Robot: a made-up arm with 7 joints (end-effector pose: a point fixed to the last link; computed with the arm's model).
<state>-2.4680 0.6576 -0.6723 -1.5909 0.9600 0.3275 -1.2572</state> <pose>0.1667 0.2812 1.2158 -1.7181 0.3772 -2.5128</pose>
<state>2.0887 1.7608 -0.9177 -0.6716 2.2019 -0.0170 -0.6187</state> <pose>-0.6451 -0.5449 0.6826 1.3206 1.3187 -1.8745</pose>
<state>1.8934 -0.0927 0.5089 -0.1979 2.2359 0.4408 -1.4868</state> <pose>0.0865 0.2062 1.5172 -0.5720 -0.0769 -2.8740</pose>
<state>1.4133 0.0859 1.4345 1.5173 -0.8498 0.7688 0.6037</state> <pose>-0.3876 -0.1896 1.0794 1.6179 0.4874 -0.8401</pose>
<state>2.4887 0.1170 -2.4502 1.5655 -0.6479 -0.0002 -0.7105</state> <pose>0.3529 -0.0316 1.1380 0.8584 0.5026 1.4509</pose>
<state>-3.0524 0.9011 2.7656 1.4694 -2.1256 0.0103 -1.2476</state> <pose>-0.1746 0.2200 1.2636 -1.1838 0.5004 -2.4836</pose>
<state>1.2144 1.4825 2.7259 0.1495 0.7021 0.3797 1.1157</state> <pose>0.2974 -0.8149 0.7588 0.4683 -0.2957 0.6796</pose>
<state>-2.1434 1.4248 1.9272 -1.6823 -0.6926 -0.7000 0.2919</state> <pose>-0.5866 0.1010 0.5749 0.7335 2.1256 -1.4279</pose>
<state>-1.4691 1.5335 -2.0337 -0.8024 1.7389 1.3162 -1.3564</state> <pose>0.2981 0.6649 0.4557 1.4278 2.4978 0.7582</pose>
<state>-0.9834 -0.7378 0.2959 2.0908 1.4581 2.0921 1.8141</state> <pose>0.0997 -0.0992 1.0726 1.2581 -1.6079 0.6220</pose>
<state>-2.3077 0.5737 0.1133 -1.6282 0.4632 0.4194 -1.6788</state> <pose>0.0443 -0.0917 1.2894 -0.7623 1.4205 -2.0102</pose>
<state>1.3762 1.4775 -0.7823 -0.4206 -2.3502 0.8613 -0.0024</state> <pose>0.0243 -0.7749 0.9244 -0.2129 -0.9202 1.5961</pose>
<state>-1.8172 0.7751 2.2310 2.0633 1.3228 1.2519 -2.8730</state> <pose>0.1889 0.0791 1.0014 0.6279 -0.1115 -0.2857</pose>
